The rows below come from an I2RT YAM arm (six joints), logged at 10 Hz.
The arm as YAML. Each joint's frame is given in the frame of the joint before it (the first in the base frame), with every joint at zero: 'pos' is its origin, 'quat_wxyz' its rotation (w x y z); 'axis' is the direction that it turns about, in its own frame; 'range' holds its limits. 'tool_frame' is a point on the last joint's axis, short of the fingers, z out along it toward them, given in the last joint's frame.
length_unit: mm
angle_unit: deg
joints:
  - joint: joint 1
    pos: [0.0, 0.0, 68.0]
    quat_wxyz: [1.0, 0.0, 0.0, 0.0]
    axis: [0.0, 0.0, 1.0]
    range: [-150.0, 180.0]
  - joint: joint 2
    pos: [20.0, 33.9, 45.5]
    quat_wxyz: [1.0, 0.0, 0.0, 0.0]
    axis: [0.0, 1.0, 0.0]
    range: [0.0, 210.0]
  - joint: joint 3
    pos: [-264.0, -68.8, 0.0]
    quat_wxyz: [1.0, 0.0, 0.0, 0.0]
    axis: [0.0, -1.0, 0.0]
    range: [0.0, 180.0]
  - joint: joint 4
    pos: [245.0, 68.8, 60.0]
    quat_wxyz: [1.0, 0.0, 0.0, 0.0]
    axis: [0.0, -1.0, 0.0]
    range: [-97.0, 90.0]
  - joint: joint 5
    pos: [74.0, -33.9, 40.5]
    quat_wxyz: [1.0, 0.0, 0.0, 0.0]
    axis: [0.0, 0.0, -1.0]
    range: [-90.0, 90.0]
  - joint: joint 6
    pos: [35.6, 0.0, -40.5]
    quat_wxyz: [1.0, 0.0, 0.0, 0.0]
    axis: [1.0, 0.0, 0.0]
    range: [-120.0, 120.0]
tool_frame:
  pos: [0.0, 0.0, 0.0]
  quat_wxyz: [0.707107, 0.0, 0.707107, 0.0]
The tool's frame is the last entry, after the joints.
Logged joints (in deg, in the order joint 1, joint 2, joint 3, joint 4, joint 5, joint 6), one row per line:
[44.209, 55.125, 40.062, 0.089, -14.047, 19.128]
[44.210, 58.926, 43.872, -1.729, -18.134, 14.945]
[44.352, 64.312, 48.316, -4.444, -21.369, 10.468]
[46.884, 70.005, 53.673, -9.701, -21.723, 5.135]
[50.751, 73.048, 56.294, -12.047, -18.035, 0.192]
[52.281, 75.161, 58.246, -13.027, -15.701, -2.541]
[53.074, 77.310, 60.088, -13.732, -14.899, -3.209]
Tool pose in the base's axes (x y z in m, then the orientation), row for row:
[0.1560, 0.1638, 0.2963, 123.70, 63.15, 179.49]
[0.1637, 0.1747, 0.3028, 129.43, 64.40, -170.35]
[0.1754, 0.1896, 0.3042, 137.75, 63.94, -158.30]
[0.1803, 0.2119, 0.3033, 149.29, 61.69, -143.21]
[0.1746, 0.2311, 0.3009, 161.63, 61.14, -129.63]
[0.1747, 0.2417, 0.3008, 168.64, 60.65, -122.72]
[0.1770, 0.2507, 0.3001, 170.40, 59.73, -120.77]
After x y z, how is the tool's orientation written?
As angles about the fixed x, y, z axes (roll, pitch, yaw), in degrees.
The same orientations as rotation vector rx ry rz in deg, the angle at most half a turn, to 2 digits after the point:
[-34.31, 105.93, 56.31]
[-41.25, 105.31, 56.77]
[-48.14, 106.09, 56.28]
[-56.61, 107.79, 53.95]
[-63.20, 106.68, 49.09]
[-66.03, 105.79, 45.77]
[-67.29, 106.13, 44.78]

